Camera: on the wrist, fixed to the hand. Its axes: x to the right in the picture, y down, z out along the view.
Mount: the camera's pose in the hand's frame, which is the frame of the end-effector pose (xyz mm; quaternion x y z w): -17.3 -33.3 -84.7 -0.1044 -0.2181 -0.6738 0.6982
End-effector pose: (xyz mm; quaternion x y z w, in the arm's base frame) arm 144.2 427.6 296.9 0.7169 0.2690 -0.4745 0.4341
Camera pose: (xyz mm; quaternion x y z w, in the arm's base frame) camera 148.5 518.3 315.1 0.1705 0.6258 -0.7521 0.1169
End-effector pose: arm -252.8 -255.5 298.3 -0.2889 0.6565 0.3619 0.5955
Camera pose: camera -272.2 -344.8 313.5 -0.6273 0.0960 -0.0170 0.7726
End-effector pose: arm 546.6 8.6 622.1 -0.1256 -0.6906 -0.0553 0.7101
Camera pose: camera 619.4 -46.7 607.1 0.2914 -0.7159 -0.5618 0.2948
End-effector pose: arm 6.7 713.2 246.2 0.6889 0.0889 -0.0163 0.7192
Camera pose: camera -24.1 794.0 212.9 0.3425 0.3711 -0.6370 0.5825
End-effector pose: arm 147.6 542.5 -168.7 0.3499 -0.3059 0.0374 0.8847
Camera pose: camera 186.5 574.4 -246.5 0.3662 -0.1747 -0.6782 0.6127
